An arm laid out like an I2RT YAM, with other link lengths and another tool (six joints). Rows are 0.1 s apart.
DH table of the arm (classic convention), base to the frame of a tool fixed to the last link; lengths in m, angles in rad. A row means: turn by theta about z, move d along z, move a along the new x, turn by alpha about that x. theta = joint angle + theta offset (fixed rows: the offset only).
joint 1: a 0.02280; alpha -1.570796; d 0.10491; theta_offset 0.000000
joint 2: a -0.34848; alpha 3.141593; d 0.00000; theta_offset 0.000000
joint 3: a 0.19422; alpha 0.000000; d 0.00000; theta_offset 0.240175
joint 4: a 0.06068; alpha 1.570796; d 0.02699; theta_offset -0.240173
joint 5: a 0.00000; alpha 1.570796; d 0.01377; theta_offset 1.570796
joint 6: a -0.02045; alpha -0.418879; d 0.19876; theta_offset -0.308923
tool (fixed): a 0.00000; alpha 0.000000; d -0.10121; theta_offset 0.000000
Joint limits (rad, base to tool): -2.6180..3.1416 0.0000..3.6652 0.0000..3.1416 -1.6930..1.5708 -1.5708..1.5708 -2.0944..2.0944
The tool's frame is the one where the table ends.
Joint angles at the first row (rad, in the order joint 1, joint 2, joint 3, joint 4, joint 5, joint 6):
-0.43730 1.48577 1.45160 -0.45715 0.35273 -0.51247
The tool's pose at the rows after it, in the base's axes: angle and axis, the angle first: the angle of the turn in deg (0 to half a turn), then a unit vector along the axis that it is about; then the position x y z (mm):
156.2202 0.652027 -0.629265 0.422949 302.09 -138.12 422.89
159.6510 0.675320 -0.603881 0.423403 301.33 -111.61 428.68
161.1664 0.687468 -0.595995 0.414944 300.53 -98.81 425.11
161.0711 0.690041 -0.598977 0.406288 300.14 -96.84 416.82
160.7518 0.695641 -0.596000 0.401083 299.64 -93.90 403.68
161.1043 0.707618 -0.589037 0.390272 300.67 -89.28 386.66
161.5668 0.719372 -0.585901 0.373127 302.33 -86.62 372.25
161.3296 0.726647 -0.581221 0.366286 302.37 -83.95 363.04
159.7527 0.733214 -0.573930 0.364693 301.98 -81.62 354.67
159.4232 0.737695 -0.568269 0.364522 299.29 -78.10 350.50
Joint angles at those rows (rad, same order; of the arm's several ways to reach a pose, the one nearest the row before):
-0.34707 1.47292 1.51053 -0.51357 0.39651 -0.53517
-0.28033 1.44925 1.52428 -0.55758 0.36649 -0.51714
-0.24394 1.43874 1.51050 -0.57672 0.35889 -0.49403
-0.23469 1.43539 1.47786 -0.56899 0.36663 -0.47884
-0.22438 1.42749 1.41475 -0.52957 0.37084 -0.47858
-0.21517 1.42635 1.34453 -0.48653 0.35450 -0.47679
-0.21360 1.43557 1.30255 -0.47242 0.33187 -0.46719
-0.20653 1.43744 1.27042 -0.45668 0.32869 -0.46991
-0.19265 1.43838 1.24252 -0.44240 0.34941 -0.48784
-0.18157 1.42971 1.21949 -0.43306 0.35435 -0.49451

